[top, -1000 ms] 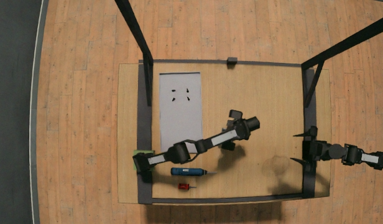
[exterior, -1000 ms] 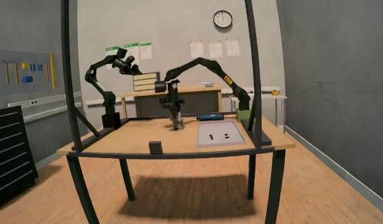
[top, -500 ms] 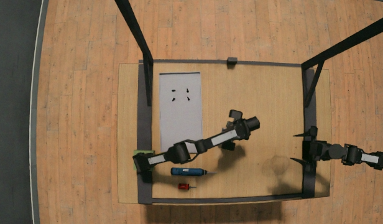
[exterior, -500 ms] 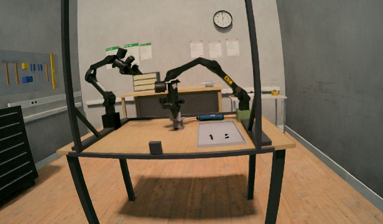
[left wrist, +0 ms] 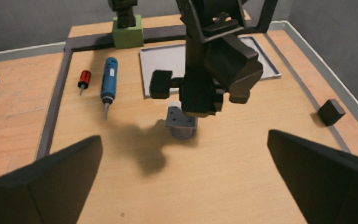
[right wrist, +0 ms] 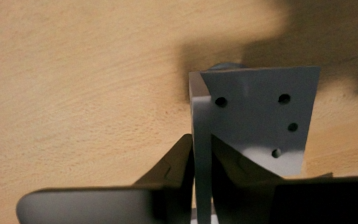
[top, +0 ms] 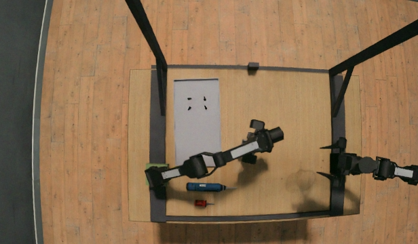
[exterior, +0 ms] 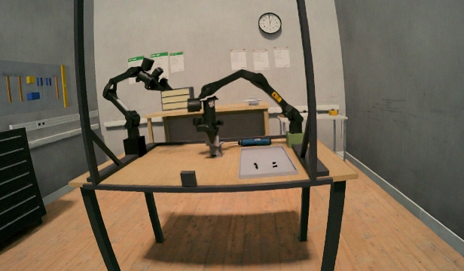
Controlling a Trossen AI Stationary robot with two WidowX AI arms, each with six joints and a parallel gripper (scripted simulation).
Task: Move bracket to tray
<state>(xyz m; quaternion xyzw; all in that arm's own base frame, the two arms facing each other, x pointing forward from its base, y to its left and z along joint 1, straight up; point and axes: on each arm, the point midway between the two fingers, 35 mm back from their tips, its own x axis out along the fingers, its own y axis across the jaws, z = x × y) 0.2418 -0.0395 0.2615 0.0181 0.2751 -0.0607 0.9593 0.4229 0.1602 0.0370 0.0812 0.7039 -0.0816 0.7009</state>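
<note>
The grey tray is 24 cm to the right of my right hand, 10 cm below it and 10 cm behind it. The rest, counted from my right hand: grey joint module (8 cm below, 3 cm ahead, 1 cm to the right); red tool (29 cm ahead, 22 cm to the right, 9 cm below); grey bracket (4 cm below, 3 cm ahead, 1 cm to the right).
</note>
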